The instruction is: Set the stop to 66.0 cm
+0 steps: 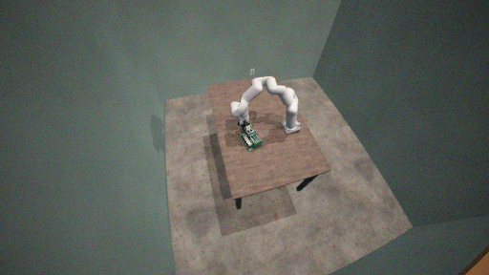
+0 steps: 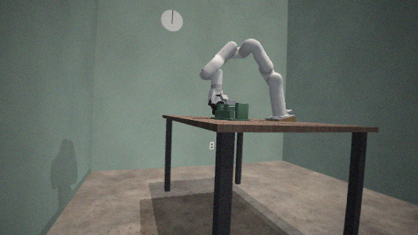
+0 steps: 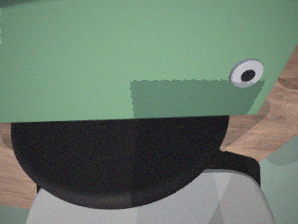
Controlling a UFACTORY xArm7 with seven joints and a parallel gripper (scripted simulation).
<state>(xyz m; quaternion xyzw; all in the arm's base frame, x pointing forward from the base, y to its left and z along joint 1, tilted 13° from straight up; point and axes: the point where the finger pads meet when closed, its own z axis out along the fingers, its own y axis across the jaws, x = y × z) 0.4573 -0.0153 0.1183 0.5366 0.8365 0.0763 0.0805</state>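
Now: hand 130 mm to the right of the green stop fixture, 60 mm past it and 40 mm below it. From my hand the other things lie so: black handwheel 20 mm to the left, 10 mm behind, 10 mm above.
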